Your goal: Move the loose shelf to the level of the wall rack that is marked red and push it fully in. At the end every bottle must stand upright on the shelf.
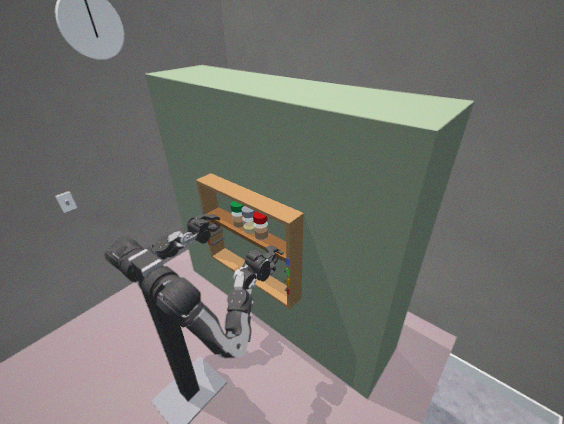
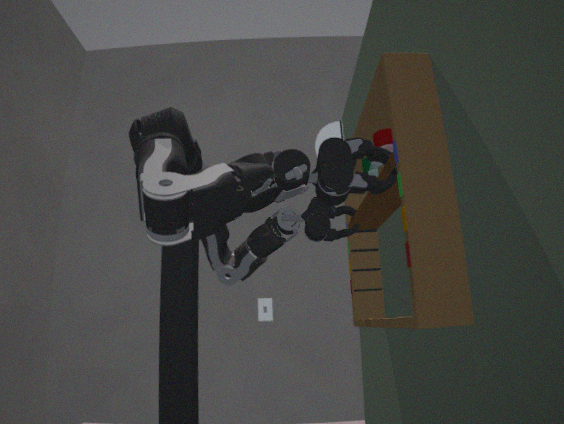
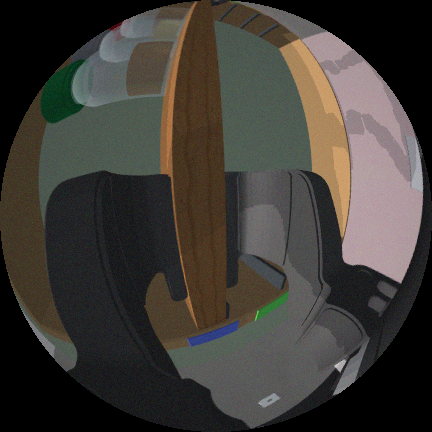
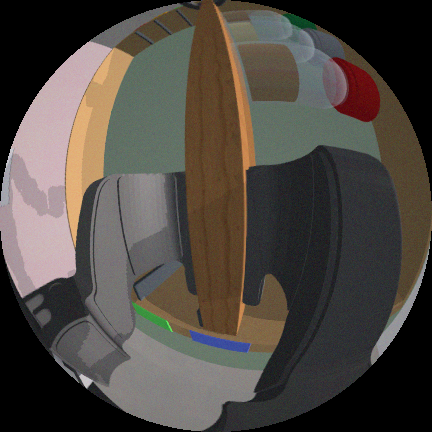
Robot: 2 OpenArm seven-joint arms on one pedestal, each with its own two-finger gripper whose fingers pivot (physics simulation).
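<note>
The loose wooden shelf lies at the blue mark, the top level of the wall rack. The red mark is at the lowest level. Bottles with green, grey and red caps stand upright on the shelf. My left gripper is shut on the shelf's front edge near one end. My right gripper is shut on it near the other end.
The rack hangs on a green wall block. Its bottom board lies below the levels, and its top board runs above the bottles. Dark support strips line the inner side panel. The black pedestal stands in front.
</note>
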